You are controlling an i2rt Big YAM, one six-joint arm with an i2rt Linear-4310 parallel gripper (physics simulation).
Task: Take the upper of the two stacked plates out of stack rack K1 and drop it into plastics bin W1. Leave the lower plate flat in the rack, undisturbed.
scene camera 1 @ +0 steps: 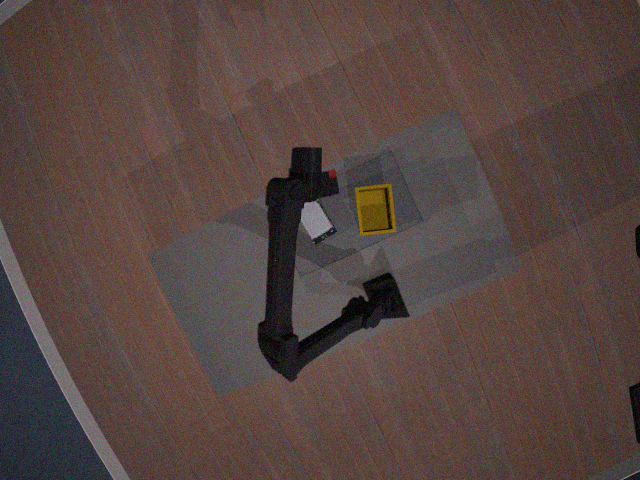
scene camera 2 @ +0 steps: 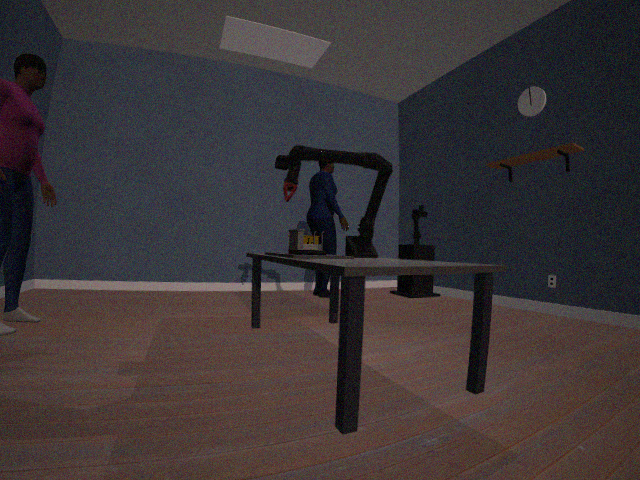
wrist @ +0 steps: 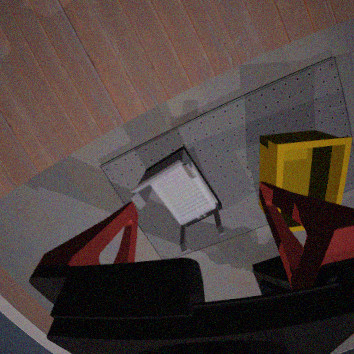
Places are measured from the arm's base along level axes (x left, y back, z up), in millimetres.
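Pixels of known places: gripper, fingertip midpoint: (scene camera 2: 287, 200) (wrist: 195, 198); arm's base, link origin: (scene camera 1: 384, 300) (scene camera 2: 362, 245).
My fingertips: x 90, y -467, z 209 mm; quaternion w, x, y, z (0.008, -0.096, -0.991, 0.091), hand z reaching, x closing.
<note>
For each thing: its top centre in the pictures, then the offset to it from my fingertips. Level surfaces: height alone.
- Stack rack K1, top centre: (wrist: 182, 215) (scene camera 1: 312, 220) (scene camera 2: 307, 230) dy +97, dx +53, dz -147 mm
- Plastics bin W1, top centre: (wrist: 310, 189) (scene camera 1: 375, 209) (scene camera 2: 303, 235) dy +139, dx -166, dz -167 mm
- perforated board, top centre: (wrist: 237, 176) (scene camera 1: 345, 214) (scene camera 2: 304, 253) dy +118, dx -63, dz -266 mm
- grey table, surface height: dz -280 mm
Stack rack K1 (scene camera 1: 324, 236) (scene camera 2: 296, 241) (wrist: 142, 189) has a dark base and pale walls, and stands on a perforated board. A pale, ribbed plate surface (scene camera 1: 316, 219) (wrist: 186, 197) lies in it; the two stacked plates cannot be told apart. Plastics bin W1 (scene camera 1: 375, 231) (scene camera 2: 311, 239) (wrist: 277, 172) is a yellow open box to the right of the rack in scene camera 1 and the wrist view. My gripper (scene camera 2: 289, 198) (wrist: 195, 198) is open and empty, high above the table. In the wrist view the rack shows between its red fingers, and the right finger partly covers the bin.
The perforated board (scene camera 1: 408, 206) (wrist: 230, 120) lies on the grey table (scene camera 1: 206, 299) (scene camera 2: 413, 265) under rack and bin. My arm (scene camera 1: 281, 263) (scene camera 2: 341, 156) reaches over the table. A person in blue (scene camera 2: 322, 201) stands behind the table; one in pink (scene camera 2: 19, 124) stands at the left.
</note>
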